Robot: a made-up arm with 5 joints. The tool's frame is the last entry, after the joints. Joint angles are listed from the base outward. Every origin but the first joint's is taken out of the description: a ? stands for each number. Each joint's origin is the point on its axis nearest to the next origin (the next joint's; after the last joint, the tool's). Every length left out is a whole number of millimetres.
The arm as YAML. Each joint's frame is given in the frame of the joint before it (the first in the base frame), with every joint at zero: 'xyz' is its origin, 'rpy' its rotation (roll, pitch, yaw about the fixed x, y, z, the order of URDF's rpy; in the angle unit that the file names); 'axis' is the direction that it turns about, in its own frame. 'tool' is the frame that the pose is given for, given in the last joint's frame.
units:
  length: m
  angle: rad
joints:
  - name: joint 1
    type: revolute
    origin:
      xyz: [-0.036, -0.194, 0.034]
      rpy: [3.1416, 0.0, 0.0]
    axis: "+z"
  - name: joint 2
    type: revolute
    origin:
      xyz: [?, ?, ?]
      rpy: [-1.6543, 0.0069, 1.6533]
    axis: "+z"
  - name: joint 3
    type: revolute
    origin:
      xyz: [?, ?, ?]
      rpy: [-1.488, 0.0, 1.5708]
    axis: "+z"
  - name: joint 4
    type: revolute
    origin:
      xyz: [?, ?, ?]
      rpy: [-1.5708, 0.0, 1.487]
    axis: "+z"
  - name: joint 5
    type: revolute
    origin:
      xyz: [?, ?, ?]
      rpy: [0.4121, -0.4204, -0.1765]
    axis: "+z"
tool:
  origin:
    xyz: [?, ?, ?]
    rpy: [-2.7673, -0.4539, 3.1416]
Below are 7 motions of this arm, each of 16 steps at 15 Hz.
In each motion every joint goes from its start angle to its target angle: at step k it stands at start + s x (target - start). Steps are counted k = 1, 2, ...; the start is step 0. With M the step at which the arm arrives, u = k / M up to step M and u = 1 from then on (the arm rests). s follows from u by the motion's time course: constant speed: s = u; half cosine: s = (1 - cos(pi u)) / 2; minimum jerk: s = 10 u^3 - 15 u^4 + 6 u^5.
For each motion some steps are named. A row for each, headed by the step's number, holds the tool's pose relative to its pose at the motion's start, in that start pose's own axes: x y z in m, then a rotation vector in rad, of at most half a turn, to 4 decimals.
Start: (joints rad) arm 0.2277 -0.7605 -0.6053 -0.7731 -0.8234
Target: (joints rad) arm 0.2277 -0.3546 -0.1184 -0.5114 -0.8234
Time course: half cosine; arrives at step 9
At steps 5, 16:
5: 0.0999 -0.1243 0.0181 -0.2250 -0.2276 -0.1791
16: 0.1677 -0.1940 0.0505 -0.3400 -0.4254 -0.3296

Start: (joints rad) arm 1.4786 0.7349 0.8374 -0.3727 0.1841
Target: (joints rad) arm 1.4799 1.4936 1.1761 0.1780 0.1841
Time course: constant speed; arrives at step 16
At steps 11, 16:
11: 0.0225 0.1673 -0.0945 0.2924 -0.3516 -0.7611
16: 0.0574 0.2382 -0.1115 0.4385 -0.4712 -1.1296

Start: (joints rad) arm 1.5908 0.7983 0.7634 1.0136 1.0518
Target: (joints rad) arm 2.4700 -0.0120 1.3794 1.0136 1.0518
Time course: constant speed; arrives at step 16
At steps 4, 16:
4: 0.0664 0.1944 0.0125 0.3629 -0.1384 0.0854
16: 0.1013 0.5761 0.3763 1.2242 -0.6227 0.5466

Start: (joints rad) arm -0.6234 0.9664 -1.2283 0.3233 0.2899
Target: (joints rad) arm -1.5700 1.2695 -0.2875 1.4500 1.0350
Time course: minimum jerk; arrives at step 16
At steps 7, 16:
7: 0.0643 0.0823 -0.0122 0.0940 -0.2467 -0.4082
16: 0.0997 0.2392 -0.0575 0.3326 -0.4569 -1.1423

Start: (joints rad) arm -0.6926 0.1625 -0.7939 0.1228 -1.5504
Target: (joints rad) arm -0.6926 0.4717 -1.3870 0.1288 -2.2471
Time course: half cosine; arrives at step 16
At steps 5, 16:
5: 0.0378 0.0017 -0.0023 -0.0140 0.0261 0.2597
16: 0.1841 0.0455 0.0090 -0.1688 0.0450 1.1903

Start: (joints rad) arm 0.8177 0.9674 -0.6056 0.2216 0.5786
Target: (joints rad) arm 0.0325 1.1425 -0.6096 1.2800 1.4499
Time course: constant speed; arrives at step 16
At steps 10, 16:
10: -0.0788 -0.0140 -0.0060 -0.2124 -0.2192 -0.7485
16: -0.0847 -0.0719 0.0129 -0.3898 -0.5792 -1.0593

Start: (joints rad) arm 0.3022 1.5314 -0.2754 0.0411 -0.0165
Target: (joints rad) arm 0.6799 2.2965 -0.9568 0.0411 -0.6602
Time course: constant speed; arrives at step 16
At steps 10, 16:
10: 0.0418 0.1157 -0.0855 0.1643 0.2050 0.6447
16: 0.1077 0.1770 -0.1047 0.1580 0.2454 1.1434

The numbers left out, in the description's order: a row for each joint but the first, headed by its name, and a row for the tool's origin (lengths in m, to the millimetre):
joint 2: -0.015 0.044 0.0
joint 3: -0.23 -0.007 0.0
joint 4: -0.376 -0.058 0.0
joint 5: -0.075 -0.105 0.0
tool: 0.164 0.0 0.0

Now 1 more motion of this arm.
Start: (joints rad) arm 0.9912 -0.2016 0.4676 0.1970 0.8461
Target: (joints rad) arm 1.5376 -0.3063 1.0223 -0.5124 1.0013
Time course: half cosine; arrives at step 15
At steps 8, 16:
8: 0.1314 0.0116 0.0658 0.0688 -0.2337 0.2242
16: 0.2197 0.0152 0.1621 0.0072 -0.3938 0.4620

